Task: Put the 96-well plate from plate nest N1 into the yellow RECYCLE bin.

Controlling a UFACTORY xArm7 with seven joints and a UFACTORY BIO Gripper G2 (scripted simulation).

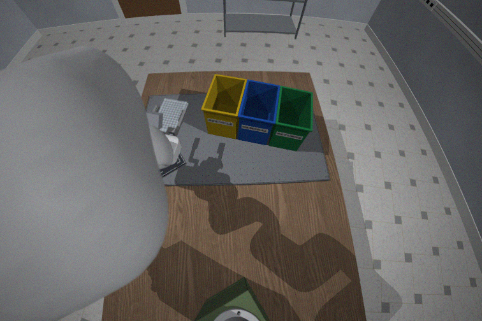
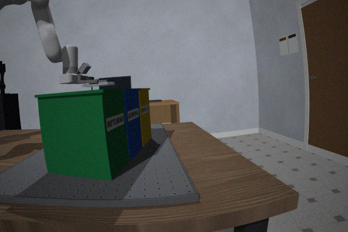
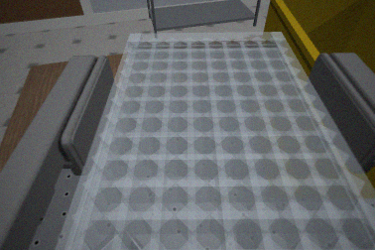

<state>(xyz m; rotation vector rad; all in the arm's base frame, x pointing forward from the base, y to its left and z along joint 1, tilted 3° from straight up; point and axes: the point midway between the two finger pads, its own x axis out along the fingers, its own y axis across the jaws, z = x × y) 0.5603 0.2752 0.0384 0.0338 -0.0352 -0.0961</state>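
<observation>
Right now the yellow recycle bin is 16 cm to the right of my hand, 14 cm ahead of it and 13 cm below it. Also, from my hand: clear 96-well plate: 1 cm below; blue bin: 29 cm to the right, 13 cm below, 13 cm ahead; black plate nest N1: 22 cm below, 7 cm to the left, 6 cm behind.
</observation>
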